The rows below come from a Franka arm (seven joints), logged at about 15 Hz.
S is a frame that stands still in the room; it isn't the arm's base.
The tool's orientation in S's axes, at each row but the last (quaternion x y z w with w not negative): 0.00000, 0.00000, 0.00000, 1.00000; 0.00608, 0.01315, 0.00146, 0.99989; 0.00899, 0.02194, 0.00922, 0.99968; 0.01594, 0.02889, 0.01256, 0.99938; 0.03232, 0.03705, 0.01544, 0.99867; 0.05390, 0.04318, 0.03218, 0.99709; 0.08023, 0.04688, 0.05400, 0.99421; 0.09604, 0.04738, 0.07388, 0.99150; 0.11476, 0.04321, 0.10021, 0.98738; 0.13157, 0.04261, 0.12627, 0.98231
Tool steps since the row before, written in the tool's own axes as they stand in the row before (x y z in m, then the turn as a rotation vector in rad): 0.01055, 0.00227, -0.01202, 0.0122, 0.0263, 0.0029; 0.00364, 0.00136, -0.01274, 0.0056, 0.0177, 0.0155; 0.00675, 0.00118, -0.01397, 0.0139, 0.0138, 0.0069; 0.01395, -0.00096, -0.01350, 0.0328, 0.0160, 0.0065; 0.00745, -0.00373, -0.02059, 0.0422, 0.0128, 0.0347; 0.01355, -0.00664, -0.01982, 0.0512, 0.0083, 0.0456; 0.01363, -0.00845, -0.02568, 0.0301, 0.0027, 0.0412; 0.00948, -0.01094, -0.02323, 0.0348, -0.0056, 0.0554; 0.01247, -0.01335, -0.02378, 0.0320, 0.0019, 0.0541; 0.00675, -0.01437, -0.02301, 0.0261, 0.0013, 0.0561
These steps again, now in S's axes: 0.01055, 0.00227, -0.01202, 0.0122, 0.0263, 0.0029; 0.00330, 0.00153, -0.01281, 0.0060, 0.0175, 0.0156; 0.00611, 0.00155, -0.01423, 0.0139, 0.0139, 0.0065; 0.01316, -0.00018, -0.01430, 0.0327, 0.0166, 0.0051; 0.00599, -0.00217, -0.02128, 0.0443, 0.0120, 0.0323; 0.01209, -0.00358, -0.02148, 0.0545, 0.0070, 0.0418; 0.01172, -0.00276, -0.02778, 0.0337, -0.0003, 0.0384; 0.00832, -0.00488, -0.02561, 0.0410, -0.0102, 0.0502; 0.01211, -0.00496, -0.02698, 0.0367, -0.0033, 0.0509; 0.00722, -0.00596, -0.02634, 0.0314, -0.0059, 0.0530
